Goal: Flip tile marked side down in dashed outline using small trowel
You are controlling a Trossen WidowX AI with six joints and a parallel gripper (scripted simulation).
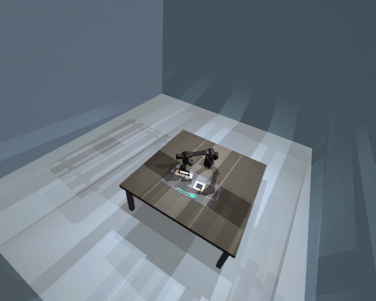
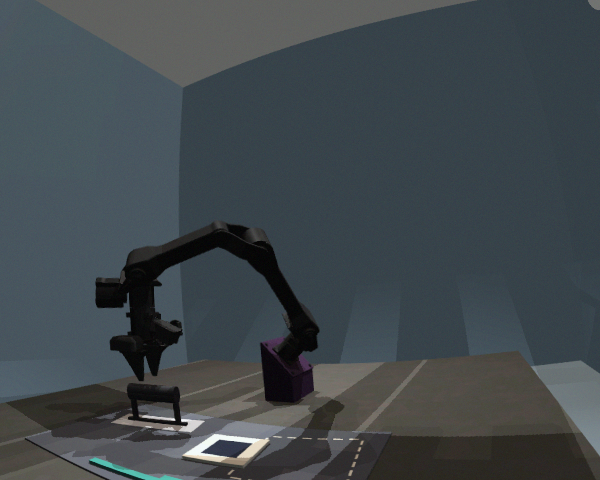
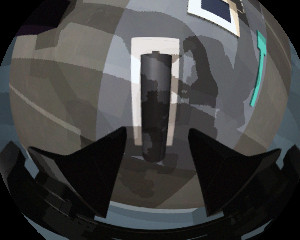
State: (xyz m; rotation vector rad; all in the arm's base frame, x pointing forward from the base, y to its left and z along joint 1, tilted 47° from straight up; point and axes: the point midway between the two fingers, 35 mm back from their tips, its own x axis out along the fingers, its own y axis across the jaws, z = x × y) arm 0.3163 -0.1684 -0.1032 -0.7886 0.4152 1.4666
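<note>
The trowel is 7 cm below my gripper tip, 3 cm to the left of it and 1 cm behind it. Round my gripper tip: grey mat: 17 cm to the left, 12 cm below, 8 cm ahead; tile: 23 cm to the left, 10 cm below, 7 cm ahead; teal-green flat tool: 22 cm ahead, 18 cm to the left, 10 cm below.
</note>
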